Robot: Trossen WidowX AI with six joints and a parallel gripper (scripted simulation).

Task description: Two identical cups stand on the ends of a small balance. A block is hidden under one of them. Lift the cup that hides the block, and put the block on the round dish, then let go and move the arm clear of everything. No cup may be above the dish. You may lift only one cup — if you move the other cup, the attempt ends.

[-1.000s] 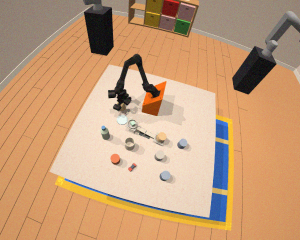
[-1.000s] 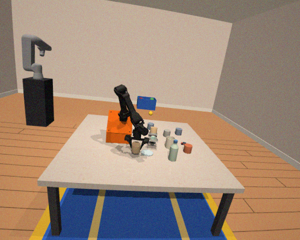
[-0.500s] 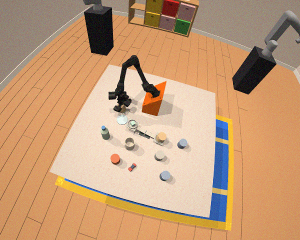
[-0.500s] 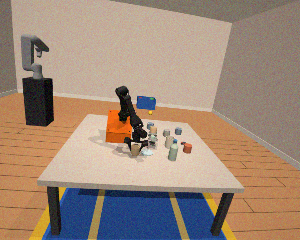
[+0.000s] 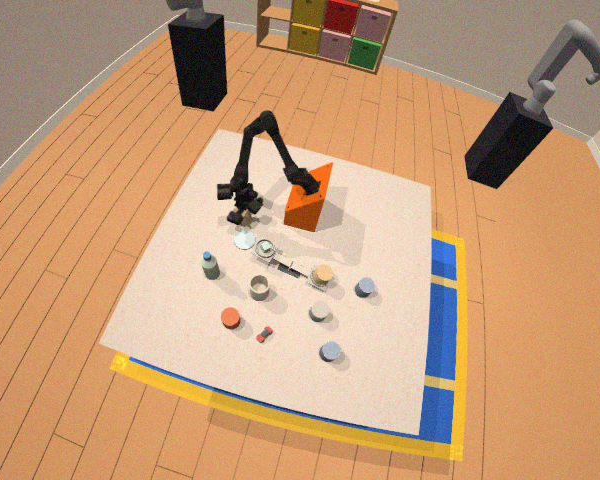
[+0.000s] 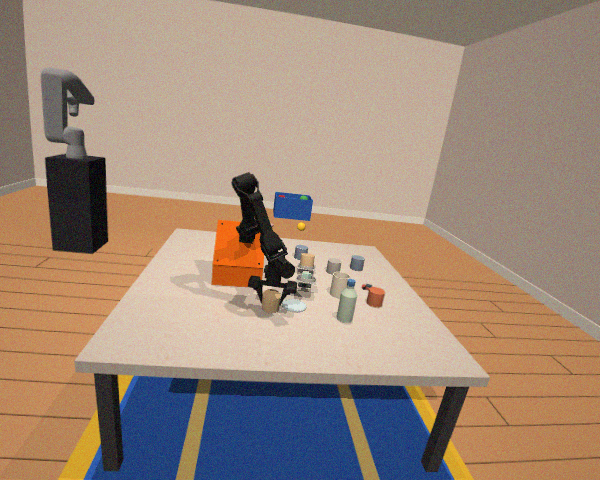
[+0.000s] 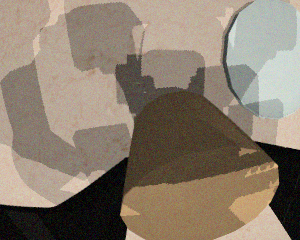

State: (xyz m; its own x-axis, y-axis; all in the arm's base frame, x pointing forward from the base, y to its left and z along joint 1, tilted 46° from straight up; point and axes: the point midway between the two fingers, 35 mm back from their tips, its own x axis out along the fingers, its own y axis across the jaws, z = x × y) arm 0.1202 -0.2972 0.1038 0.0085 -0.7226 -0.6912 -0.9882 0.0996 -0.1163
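Right now the tan cup is 2 cm to the right of my gripper tip and 1 cm above it. Round my gripper tip: green block (15 cm to the left, 15 cm ahead, 6 cm above); pale blue round dish (10 cm ahead, 4 cm to the left, 2 cm below); green bottle (30 cm ahead, 9 cm above, 4 cm to the right).
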